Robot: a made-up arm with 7 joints.
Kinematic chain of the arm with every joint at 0, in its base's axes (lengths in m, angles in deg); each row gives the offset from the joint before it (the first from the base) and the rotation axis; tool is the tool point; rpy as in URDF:
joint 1: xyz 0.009 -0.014 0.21 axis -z
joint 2: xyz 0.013 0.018 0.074 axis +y
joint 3: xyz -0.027 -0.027 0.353 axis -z
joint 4: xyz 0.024 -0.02 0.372 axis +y
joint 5: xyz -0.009 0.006 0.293 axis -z
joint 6: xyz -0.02 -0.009 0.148 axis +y
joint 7: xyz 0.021 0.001 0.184 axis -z
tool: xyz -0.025 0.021 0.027 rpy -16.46 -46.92 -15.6
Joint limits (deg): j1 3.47..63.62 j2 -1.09..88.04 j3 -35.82..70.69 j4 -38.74..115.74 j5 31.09..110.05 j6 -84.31..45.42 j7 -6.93..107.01
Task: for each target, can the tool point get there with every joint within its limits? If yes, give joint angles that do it. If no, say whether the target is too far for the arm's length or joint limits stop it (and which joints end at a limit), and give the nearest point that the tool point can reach.
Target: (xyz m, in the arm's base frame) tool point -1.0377 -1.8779 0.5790
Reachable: no: too far | nearest point -0.1630 -1.1045 0.5037 | short by 1.170 m
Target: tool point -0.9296 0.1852 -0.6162
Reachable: no: joint limits stop it (at a limit: joint 1, joint 2, joint 4, joint 5) | nearest point -0.1329 -0.5427 -0.1058 | short by 1.194 m
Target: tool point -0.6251 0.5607 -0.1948
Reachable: no: joint limits stop it (at a limit: joint 1, joint 2, joint 3, joint 4, joint 5) | nearest point 0.4149 0.2017 -0.1236 | short by 1.102 m
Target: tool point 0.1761 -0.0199 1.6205
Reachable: yes | joints 41.20 10.33 4.18 -4.72 51.38 -43.47 78.60
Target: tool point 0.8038 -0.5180 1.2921
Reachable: yes | joints 34.91 37.30 -6.62 12.27 64.80 -12.79 61.04
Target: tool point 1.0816 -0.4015 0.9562
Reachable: yes | joints 12.47 45.67 9.04 27.76 75.90 17.60 77.25
